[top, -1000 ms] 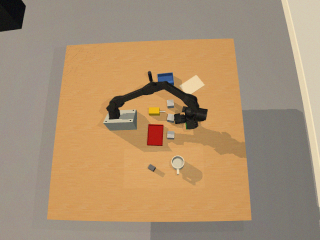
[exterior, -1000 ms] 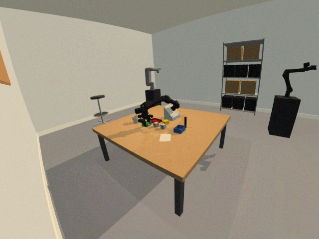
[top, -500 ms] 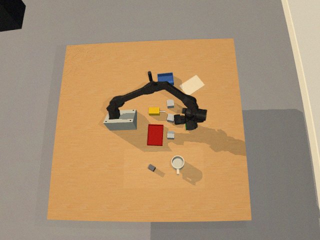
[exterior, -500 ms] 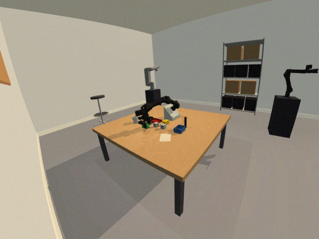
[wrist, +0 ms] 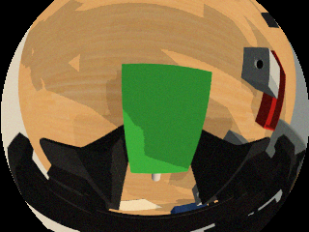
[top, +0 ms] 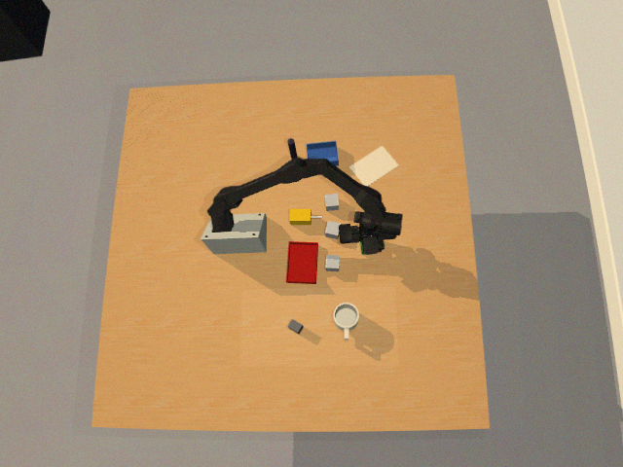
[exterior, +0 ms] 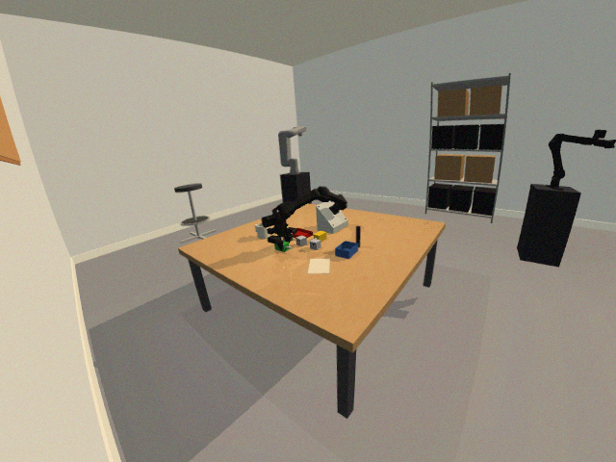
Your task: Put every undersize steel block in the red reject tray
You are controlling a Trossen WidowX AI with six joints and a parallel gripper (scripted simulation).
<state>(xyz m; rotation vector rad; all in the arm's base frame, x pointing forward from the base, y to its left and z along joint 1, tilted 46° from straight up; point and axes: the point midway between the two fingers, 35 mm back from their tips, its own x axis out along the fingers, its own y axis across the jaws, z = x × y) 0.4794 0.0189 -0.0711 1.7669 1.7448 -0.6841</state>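
Right now my gripper tip is 10 mm to the right of the green GO gauge and 20 mm below it. From my gripper tip the other things lie so: steel block: 120 mm behind, 80 mm to the right, 20 mm above; yellow gauge: 200 mm behind, 90 mm to the left, 10 mm above; red reject tray: 220 mm behind, 70 mm to the right.
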